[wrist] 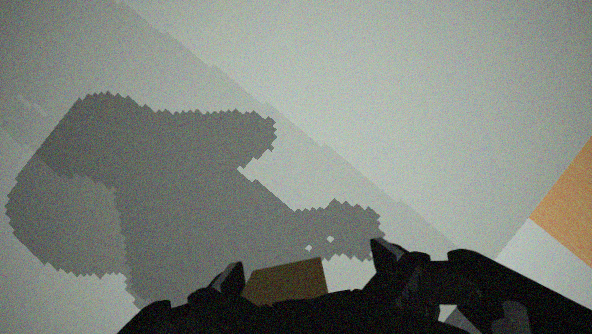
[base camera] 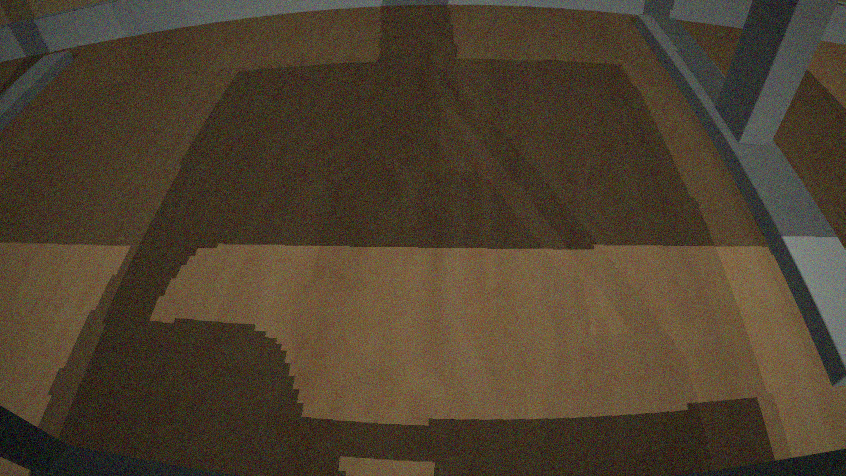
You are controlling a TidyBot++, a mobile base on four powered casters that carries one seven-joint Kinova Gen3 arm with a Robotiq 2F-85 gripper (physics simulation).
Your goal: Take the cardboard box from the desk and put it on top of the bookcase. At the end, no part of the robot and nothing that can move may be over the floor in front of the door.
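Frame: origin at the arm's base, x back, y right, z up, level; metres.
Seen in the pictures: gripper, fingertip midpoint: (wrist: 308, 264).
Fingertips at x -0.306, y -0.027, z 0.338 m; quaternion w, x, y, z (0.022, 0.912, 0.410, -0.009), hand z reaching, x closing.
Observation:
Offsets run from my fingertips to a thing's top centre. "pt": to the spot under its first point. Level surfaces: height alone.
The brown cardboard box {pt dx -0.007, dy -0.011, dz +0.016 m} (wrist: 287, 283) shows in part at the bottom of the wrist view, between the two fingers as seen from the camera. Its lower part is hidden behind the dark gripper body. My gripper (wrist: 308, 264) is open, with its fingers wide apart and nothing held between them. One finger shows left of the box and one right of it. How far the fingertips are from the box in depth cannot be told. The pale grey surface {dz -0.014 m} (wrist: 425, 125) fills most of the wrist view and carries the arm's shadow. The bookcase and the door cannot be made out.
An orange-brown patch {pt dx +0.855, dy +0.594, dz -0.734 m} (wrist: 570, 205) shows at the right of the wrist view. In the base view, the wooden floor {dz -0.734 m} (base camera: 473, 331) carries broad shadows. Grey bars run along the top and down the right side, where an upright grey post (base camera: 763, 71) stands.

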